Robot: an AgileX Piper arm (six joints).
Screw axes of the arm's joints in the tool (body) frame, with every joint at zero. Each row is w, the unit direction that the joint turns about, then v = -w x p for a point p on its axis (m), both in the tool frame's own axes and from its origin. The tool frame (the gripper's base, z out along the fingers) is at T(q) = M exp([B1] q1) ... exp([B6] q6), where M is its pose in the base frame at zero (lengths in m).
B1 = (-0.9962, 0, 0.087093, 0.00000, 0.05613, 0.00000)
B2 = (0, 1, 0, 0.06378, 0.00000, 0.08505)
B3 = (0, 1, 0, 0.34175, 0.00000, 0.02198)
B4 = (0, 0, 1, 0.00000, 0.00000, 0.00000)
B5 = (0, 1, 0, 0.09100, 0.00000, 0.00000)
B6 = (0, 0, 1, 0.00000, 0.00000, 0.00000)
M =
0.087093 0 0.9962 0.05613
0 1 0 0.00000
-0.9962 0 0.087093 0.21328
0 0 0 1
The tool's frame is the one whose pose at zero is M.
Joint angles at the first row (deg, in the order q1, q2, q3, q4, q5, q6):
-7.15, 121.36, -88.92, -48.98, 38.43, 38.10
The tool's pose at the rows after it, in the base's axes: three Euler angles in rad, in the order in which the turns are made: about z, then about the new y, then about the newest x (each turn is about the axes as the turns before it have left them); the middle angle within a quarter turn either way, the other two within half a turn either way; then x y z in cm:
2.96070 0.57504 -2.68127 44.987 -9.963 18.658
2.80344 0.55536 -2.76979 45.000 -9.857 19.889
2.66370 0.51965 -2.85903 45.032 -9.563 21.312
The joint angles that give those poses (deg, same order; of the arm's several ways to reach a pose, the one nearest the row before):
-7.15, 121.64, -91.12, -44.47, 42.23, 39.07
-7.15, 121.63, -94.93, -38.05, 48.14, 39.26
-7.15, 121.63, -99.18, -31.72, 54.20, 39.26

